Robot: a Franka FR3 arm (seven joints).
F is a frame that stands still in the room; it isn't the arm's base.
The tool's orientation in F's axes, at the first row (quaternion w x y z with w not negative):
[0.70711 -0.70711 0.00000 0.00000]
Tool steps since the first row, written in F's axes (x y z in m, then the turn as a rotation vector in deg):
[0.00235 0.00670 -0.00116 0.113 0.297 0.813]
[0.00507 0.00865 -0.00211 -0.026 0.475 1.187]
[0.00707 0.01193 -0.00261 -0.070 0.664 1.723]
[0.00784 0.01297 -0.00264 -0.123 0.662 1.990]
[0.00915 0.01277 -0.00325 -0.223 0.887 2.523]
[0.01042 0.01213 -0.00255 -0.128 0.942 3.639]
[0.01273 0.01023 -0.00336 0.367 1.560 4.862]
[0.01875 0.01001 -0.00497 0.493 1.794 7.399]
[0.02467 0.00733 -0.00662 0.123 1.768 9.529]
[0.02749 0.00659 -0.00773 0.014 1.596 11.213]
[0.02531 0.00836 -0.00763 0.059 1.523 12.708]
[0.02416 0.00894 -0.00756 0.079 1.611 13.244]
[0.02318 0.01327 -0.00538 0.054 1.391 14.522]
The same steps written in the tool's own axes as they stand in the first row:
[0.00235 0.00116 0.00670 0.113 -0.813 0.297]
[0.00507 0.00211 0.00865 -0.026 -1.187 0.475]
[0.00707 0.00261 0.01193 -0.070 -1.723 0.664]
[0.00784 0.00264 0.01297 -0.123 -1.990 0.662]
[0.00915 0.00325 0.01277 -0.223 -2.523 0.887]
[0.01042 0.00255 0.01213 -0.128 -3.639 0.942]
[0.01273 0.00336 0.01023 0.367 -4.862 1.560]
[0.01875 0.00497 0.01001 0.493 -7.399 1.794]
[0.02467 0.00662 0.00733 0.123 -9.529 1.768]
[0.02749 0.00773 0.00659 0.014 -11.213 1.596]
[0.02531 0.00763 0.00836 0.059 -12.708 1.523]
[0.02416 0.00756 0.00894 0.079 -13.244 1.611]
[0.02318 0.00538 0.01327 0.054 -14.522 1.391]

